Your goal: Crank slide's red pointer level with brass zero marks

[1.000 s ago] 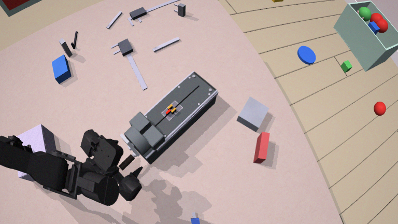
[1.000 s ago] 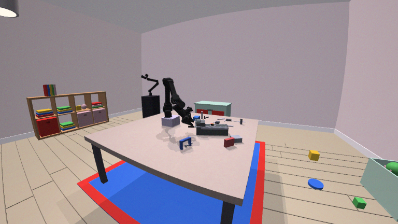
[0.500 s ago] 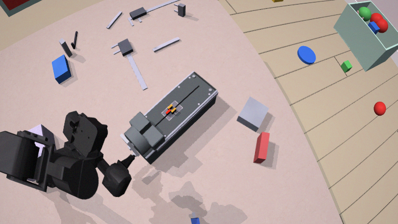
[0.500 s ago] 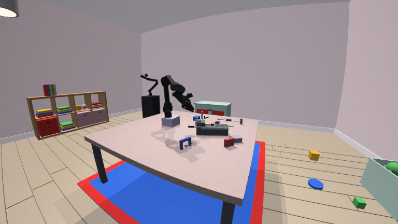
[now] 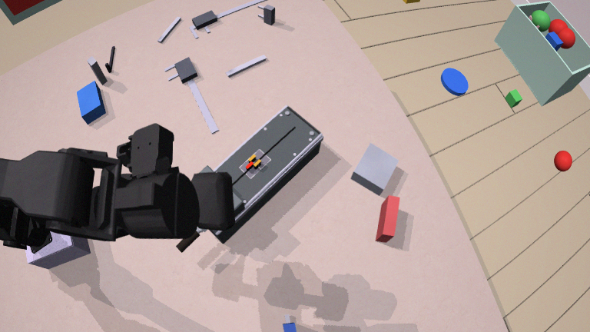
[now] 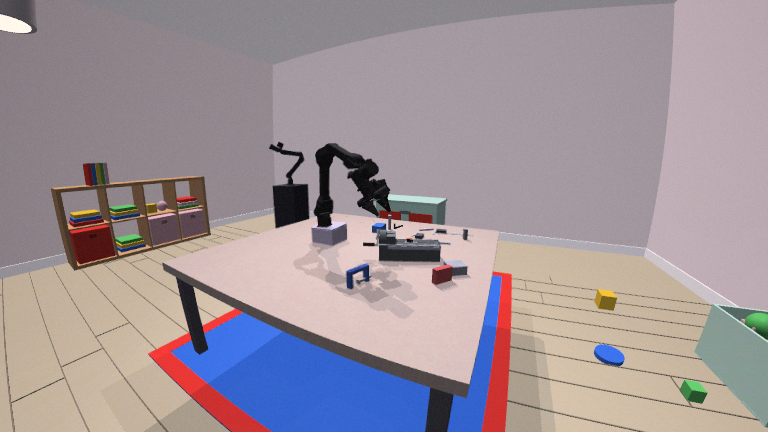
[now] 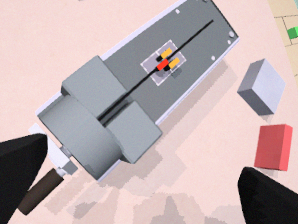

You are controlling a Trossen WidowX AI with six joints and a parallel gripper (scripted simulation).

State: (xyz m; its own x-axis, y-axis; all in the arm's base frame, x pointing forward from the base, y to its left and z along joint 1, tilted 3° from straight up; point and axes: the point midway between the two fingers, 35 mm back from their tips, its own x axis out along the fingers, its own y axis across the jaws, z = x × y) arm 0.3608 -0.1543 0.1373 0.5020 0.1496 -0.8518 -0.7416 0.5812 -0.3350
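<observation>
Now: gripper tip 140 mm above the dark brown crank handle, 60 mm past it and 10 mm to the left of it. From my gripper tip the other things lie so: red pointer 120 mm below, 100 mm ahead, 40 mm to the left; then red block 270 mm ahead, 170 mm below, 160 mm to the right; then grey block 310 mm ahead, 180 mm below, 60 mm to the right.
</observation>
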